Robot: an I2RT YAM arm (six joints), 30 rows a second.
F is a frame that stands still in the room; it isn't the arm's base.
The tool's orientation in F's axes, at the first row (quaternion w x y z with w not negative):
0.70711 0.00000 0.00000 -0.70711
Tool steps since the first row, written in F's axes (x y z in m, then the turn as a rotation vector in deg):
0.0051 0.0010 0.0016 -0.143 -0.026 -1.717
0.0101 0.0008 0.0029 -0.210 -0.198 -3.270
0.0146 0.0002 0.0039 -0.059 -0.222 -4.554
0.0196 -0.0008 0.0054 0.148 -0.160 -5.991
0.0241 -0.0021 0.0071 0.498 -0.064 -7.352
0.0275 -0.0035 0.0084 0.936 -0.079 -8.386
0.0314 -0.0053 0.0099 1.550 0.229 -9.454
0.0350 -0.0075 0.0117 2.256 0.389 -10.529
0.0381 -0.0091 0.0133 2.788 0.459 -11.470
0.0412 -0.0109 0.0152 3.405 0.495 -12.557
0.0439 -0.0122 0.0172 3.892 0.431 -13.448
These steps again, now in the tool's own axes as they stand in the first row. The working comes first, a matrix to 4 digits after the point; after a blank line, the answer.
The tool's axes in the first row as the columns of a matrix, in F's axes (used below as rounded here):
0.0000 1.0000 0.0000
-1.0000 0.0000 0.0000
0.0000 0.0000 1.0000

-0.0010 0.0051 0.0016 0.026 -0.143 -1.717
-0.0008 0.0101 0.0029 0.198 -0.210 -3.270
-0.0002 0.0146 0.0039 0.222 -0.059 -4.554
0.0008 0.0196 0.0054 0.160 0.148 -5.991
0.0021 0.0241 0.0071 0.064 0.498 -7.352
0.0035 0.0275 0.0084 0.079 0.936 -8.386
0.0053 0.0314 0.0099 -0.229 1.550 -9.454
0.0075 0.0350 0.0117 -0.389 2.256 -10.529
0.0091 0.0381 0.0133 -0.459 2.788 -11.470
0.0109 0.0412 0.0152 -0.495 3.405 -12.557
0.0122 0.0439 0.0172 -0.431 3.892 -13.448

